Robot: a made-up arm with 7 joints. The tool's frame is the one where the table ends. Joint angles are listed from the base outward.
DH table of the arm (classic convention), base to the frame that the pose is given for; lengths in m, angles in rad. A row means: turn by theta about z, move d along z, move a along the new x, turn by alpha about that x. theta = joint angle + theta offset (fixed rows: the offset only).
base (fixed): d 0, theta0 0, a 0, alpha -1.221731
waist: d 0, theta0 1.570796, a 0, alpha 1.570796
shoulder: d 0, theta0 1.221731, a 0, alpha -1.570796
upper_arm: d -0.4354, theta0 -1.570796, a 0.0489, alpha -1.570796
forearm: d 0, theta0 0, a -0.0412, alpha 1.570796
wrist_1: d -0.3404, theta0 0, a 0, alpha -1.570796
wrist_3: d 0, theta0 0, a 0, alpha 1.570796
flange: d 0, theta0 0, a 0, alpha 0
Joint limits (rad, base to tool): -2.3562..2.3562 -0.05..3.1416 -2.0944..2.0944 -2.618..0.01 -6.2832..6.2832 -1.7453..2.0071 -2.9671..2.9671
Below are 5 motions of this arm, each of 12 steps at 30 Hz.
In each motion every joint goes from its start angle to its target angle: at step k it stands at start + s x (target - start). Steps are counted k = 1, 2, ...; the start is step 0. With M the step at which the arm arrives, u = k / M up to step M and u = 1 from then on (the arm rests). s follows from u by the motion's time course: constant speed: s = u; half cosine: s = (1 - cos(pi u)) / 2; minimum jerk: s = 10 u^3 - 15 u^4 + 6 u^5.
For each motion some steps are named. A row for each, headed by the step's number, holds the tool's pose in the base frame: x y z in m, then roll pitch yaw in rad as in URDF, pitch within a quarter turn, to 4 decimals.
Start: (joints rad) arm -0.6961 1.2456 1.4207 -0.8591 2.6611 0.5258 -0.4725
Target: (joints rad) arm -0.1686 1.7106 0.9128 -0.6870 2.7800 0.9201 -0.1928
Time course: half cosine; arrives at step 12
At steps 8, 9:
8: 0.1271 0.6983 0.2640 -2.6641 -0.2448 1.9618
9: 0.1294 0.6927 0.2819 -2.5835 -0.3267 1.9242

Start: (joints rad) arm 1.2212 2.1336 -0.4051 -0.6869 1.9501 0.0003 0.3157
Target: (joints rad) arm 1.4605 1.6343 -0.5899 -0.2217 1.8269 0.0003 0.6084
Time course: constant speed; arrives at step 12
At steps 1, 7, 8, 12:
1: 0.0997 0.7534 0.0830 1.2875 -0.5432 0.0694
7: -0.1019 0.7627 0.1136 1.4906 -0.5311 0.2317
8: -0.1341 0.7577 0.1212 1.5277 -0.5259 0.2535
12: -0.2541 0.7214 0.1583 1.6814 -0.4951 0.3281

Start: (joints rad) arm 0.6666 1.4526 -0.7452 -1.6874 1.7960 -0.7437 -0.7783
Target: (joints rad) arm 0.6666 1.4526 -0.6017 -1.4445 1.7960 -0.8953 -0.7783
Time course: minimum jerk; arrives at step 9
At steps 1, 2, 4, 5, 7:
1: -0.0417 0.4326 -0.3952 0.6133 -0.7524 -0.4544
2: -0.0398 0.4388 -0.3945 0.6481 -0.7544 -0.4730
4: -0.0308 0.4692 -0.3894 0.8212 -0.7573 -0.5656
5: -0.0255 0.4887 -0.3847 0.9327 -0.7532 -0.6249
7: -0.0182 0.5184 -0.3751 1.1026 -0.7373 -0.7133

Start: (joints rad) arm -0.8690 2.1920 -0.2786 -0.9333 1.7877 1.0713 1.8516
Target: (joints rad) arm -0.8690 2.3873 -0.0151 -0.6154 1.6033 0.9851 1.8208
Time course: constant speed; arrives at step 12
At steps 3, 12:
3: 0.0520 0.5260 0.5239 -1.4364 0.3815 2.2420
12: -0.1148 0.4917 0.5773 -1.7589 0.5090 2.3519

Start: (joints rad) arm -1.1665 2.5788 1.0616 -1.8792 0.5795 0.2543 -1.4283
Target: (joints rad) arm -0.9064 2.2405 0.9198 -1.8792 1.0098 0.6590 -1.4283
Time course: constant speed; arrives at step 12
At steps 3, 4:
3: -0.3366 -0.0105 0.4163 -2.3331 0.0422 -0.3364
4: -0.3209 0.0006 0.4286 -2.4001 0.1000 -0.3667

